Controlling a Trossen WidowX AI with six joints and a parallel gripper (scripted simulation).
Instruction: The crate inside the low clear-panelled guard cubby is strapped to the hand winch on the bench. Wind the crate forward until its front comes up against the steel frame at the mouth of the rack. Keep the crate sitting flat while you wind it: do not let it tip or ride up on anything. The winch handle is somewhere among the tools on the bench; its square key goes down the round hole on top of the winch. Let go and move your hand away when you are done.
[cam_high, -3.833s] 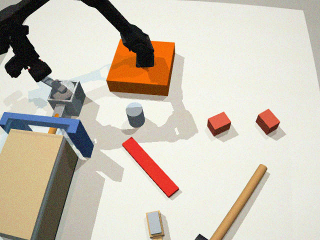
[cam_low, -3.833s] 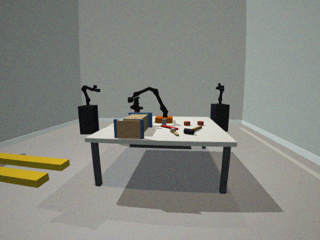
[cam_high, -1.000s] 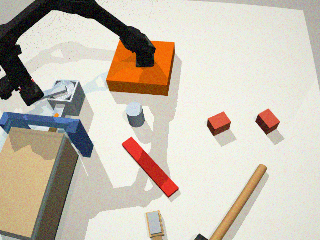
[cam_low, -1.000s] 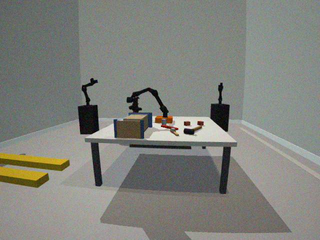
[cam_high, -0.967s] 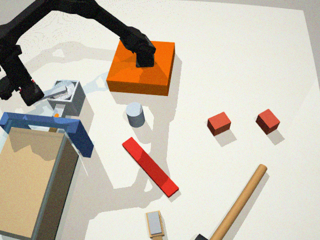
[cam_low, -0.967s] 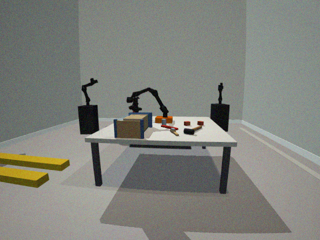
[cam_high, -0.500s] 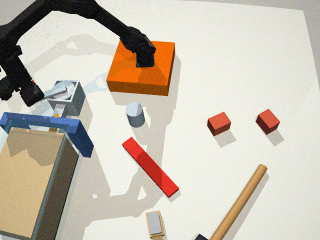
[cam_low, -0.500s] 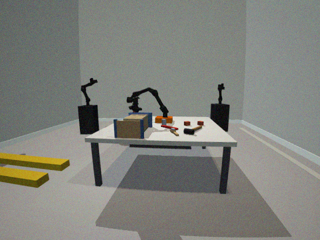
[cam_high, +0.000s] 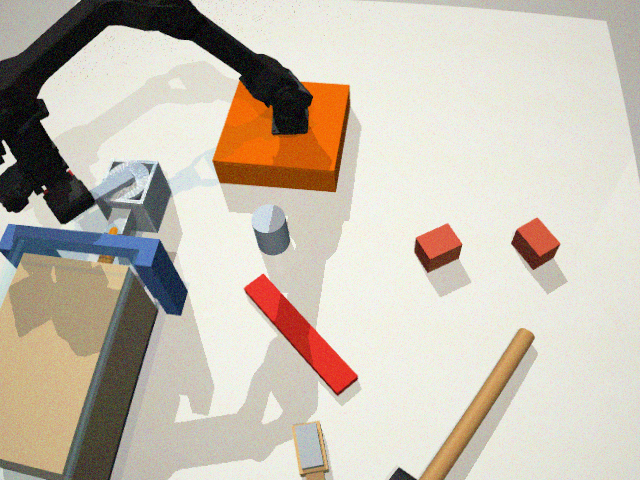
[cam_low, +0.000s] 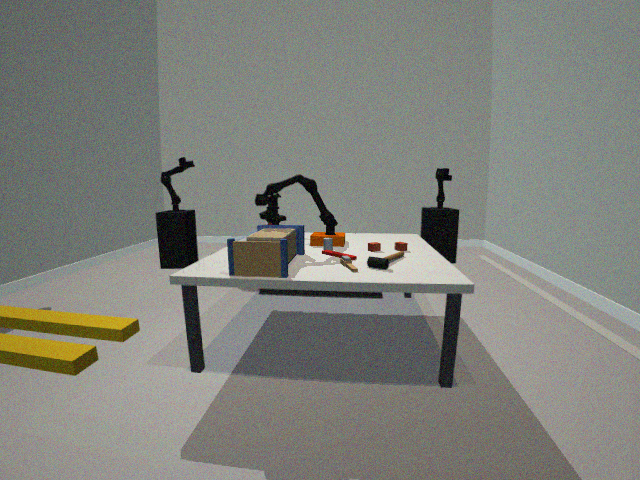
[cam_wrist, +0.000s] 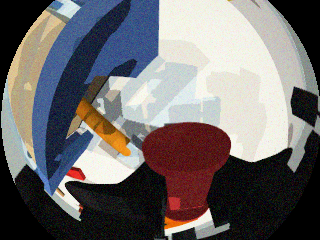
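My gripper tip is now 30 mm to the right of the winch handle, 20 mm past it and 10 mm above it. From my gripper tip the other things lie so: red knob 20 mm above; then flat red bar 370 mm to the left, 190 mm ahead, 100 mm below; then grey winch 80 mm below, 80 mm behind, 70 mm to the left.
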